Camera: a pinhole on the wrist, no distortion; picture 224 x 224 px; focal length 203.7 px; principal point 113.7 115.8 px. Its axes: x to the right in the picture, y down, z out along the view. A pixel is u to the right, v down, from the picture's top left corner.
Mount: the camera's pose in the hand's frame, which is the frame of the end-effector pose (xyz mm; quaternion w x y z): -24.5 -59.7 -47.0 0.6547 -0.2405 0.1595 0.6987
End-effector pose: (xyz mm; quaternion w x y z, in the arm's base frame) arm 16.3 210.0 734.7 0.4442 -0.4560 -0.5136 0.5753
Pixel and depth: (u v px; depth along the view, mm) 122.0 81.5 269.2
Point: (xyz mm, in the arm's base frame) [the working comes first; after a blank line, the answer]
In the camera's frame: 11.0 -45.3 269.2

-157.4 155.9 647.6
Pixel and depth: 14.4 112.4 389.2
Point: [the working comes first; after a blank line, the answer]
In the camera's frame: -189.7 -6.5 389.2

-345.6 78.7 769.3
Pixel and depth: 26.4 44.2 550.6
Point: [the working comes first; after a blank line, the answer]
In the camera's frame: -236.0 -193.5 550.6

-553.4 203.5 703.0
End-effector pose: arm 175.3 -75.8 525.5 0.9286 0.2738 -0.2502 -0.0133
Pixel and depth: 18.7 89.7 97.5
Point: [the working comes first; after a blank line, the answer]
In the camera's frame: -45.5 -12.5 97.5

131.5 -139.8 535.7
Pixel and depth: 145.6 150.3 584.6
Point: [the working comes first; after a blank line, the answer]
In the camera's frame: 91.6 99.0 584.6

-215.3 39.0 876.6
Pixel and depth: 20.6 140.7 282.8
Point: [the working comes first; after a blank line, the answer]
In the camera's frame: -129.3 34.6 282.8

-23.1 -205.7 659.4
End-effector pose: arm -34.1 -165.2 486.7 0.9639 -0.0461 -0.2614 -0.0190
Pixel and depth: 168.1 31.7 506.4
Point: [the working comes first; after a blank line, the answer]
In the camera's frame: 135.2 -209.1 506.4

-75.2 208.5 792.9
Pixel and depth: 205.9 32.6 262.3
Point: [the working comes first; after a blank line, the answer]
In the camera's frame: 118.7 -107.1 262.3

-42.2 35.5 594.8
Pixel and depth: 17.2 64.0 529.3
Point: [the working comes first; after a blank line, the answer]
In the camera's frame: -250.7 -134.6 529.3

-263.5 -85.1 975.7
